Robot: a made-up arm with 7 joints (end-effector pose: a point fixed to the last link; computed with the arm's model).
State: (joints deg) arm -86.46 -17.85 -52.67 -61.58 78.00 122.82 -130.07
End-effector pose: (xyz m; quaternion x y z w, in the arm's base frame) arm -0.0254 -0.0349 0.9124 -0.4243 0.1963 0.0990 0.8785
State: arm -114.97 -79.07 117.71 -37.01 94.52 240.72 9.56
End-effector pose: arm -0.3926 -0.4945 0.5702 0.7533 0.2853 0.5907 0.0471
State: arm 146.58 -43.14 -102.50 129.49 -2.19 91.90 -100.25
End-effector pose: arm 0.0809 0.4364 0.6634 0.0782 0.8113 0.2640 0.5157
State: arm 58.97 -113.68 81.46 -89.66 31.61 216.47 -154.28
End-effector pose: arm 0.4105 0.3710 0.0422 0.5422 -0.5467 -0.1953 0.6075
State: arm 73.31 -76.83 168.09 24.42 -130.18 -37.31 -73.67
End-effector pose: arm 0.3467 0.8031 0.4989 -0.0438 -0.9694 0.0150 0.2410
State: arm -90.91 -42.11 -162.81 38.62 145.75 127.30 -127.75
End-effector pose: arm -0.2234 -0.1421 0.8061 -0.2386 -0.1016 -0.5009 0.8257
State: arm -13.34 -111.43 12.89 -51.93 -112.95 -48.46 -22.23
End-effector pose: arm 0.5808 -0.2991 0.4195 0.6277 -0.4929 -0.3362 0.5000
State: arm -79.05 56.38 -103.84 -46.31 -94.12 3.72 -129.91
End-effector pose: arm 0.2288 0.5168 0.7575 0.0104 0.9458 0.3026 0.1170
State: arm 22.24 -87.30 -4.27 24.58 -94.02 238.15 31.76
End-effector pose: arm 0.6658 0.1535 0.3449 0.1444 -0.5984 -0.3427 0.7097
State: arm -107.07 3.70 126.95 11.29 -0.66 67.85 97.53
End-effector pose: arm -0.0688 -0.0182 1.1164 -0.2536 0.1729 -0.5056 0.8063
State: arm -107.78 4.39 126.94 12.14 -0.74 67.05 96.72
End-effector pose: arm -0.0591 -0.0048 1.1194 -0.2698 0.1799 -0.5153 0.7933
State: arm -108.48 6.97 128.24 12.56 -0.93 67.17 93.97
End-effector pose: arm -0.0431 0.0329 1.1198 -0.2974 0.1685 -0.5325 0.7744
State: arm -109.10 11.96 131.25 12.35 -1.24 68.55 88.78
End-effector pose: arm -0.0192 0.1005 1.1125 -0.3369 0.1319 -0.5558 0.7485
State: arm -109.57 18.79 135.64 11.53 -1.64 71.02 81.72
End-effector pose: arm 0.0105 0.1874 1.0918 -0.3794 0.0749 -0.5785 0.7182
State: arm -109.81 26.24 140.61 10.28 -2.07 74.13 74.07
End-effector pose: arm 0.0406 0.2748 1.0575 -0.4137 0.0107 -0.5940 0.6898
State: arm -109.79 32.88 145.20 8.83 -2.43 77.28 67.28
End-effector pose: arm 0.0646 0.3449 1.0179 -0.4333 -0.0457 -0.6009 0.6701
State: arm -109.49 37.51 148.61 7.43 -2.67 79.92 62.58
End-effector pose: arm 0.0774 0.3878 0.9860 -0.4376 -0.0841 -0.6014 0.6631
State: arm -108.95 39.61 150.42 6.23 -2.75 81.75 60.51
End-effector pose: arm 0.0775 0.4027 0.9704 -0.4297 -0.1029 -0.5980 0.6687
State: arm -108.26 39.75 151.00 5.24 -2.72 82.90 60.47
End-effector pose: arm 0.0686 0.3977 0.9690 -0.4143 -0.1080 -0.5922 0.6827
